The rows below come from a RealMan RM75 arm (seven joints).
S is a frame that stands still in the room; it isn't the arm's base.
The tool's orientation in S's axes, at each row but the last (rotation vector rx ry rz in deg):
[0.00 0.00 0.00]
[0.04 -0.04 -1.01]
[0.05 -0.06 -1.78]
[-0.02 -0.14 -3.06]
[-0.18 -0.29 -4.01]
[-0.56 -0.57 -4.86]
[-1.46 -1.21 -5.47]
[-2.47 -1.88 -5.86]
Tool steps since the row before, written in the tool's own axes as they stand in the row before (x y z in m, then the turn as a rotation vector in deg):
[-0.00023 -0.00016 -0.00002 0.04 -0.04 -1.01]
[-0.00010 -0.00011 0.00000 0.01 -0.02 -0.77]
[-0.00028 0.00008 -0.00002 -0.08 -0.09 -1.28]
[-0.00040 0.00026 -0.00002 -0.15 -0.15 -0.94]
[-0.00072 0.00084 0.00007 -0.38 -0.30 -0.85]
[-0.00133 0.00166 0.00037 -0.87 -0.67 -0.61]
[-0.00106 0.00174 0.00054 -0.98 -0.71 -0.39]
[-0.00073 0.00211 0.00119 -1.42 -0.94 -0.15]
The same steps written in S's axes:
[-0.00023 -0.00016 -0.00002 0.04 -0.04 -1.01]
[-0.00010 -0.00011 0.00000 0.01 -0.02 -0.77]
[-0.00028 0.00009 -0.00002 -0.08 -0.09 -1.28]
[-0.00039 0.00028 -0.00002 -0.16 -0.14 -0.94]
[-0.00066 0.00089 0.00006 -0.40 -0.28 -0.85]
[-0.00119 0.00177 0.00034 -0.92 -0.60 -0.61]
[-0.00090 0.00185 0.00047 -1.04 -0.62 -0.39]
[-0.00055 0.00222 0.00108 -1.50 -0.80 -0.16]

